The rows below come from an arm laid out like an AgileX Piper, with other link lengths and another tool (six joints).
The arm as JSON. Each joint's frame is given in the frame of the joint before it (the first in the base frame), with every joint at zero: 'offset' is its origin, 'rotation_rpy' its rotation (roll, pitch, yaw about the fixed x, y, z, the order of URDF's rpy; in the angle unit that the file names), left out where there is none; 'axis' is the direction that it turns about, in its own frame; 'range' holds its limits. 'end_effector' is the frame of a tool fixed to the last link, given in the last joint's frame.
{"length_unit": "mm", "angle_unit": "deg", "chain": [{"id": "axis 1", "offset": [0.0, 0.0, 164.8], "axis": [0.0, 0.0, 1.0], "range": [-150.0, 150.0]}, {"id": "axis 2", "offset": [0.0, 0.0, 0.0], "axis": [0.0, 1.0, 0.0], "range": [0.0, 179.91]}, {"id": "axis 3", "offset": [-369.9, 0.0, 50.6], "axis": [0.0, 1.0, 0.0], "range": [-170.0, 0.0]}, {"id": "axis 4", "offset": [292.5, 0.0, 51.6], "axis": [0.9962, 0.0, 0.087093], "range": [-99.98, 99.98]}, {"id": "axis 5", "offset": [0.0, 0.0, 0.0], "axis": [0.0, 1.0, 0.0], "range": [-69.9, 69.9]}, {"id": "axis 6", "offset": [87.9, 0.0, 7.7], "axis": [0.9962, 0.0, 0.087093], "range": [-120.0, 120.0]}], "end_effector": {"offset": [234.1, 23.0, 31.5], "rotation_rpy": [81.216, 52.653, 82.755]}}
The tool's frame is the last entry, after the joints.
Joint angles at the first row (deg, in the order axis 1, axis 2, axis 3, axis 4, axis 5, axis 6):
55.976 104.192 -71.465 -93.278 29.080 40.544
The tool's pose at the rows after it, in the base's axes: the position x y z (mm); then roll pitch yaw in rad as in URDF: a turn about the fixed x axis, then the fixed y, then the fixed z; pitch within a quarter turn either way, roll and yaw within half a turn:
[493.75 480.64 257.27 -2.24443 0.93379 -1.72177]
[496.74 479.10 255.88 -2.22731 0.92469 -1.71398]
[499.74 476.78 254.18 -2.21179 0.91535 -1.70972]
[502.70 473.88 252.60 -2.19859 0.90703 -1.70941]
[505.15 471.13 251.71 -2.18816 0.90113 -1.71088]
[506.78 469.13 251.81 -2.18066 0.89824 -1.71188]
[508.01 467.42 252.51 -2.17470 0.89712 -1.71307]
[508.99 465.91 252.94 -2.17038 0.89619 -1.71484]
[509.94 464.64 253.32 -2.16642 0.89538 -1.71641]
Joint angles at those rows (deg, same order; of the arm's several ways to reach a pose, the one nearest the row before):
55.976 104.535 -71.728 -93.800 29.612 40.570
55.976 104.920 -71.836 -94.332 30.268 40.598
55.977 105.281 -71.880 -94.765 31.020 40.621
55.975 105.599 -71.904 -95.039 31.830 40.621
55.977 105.823 -71.923 -95.190 32.551 40.619
55.976 105.917 -71.941 -95.274 33.048 40.619
55.976 105.937 -71.959 -95.303 33.449 40.619
55.976 105.955 -71.964 -95.304 33.788 40.622
55.977 105.989 -71.990 -95.302 34.095 40.619

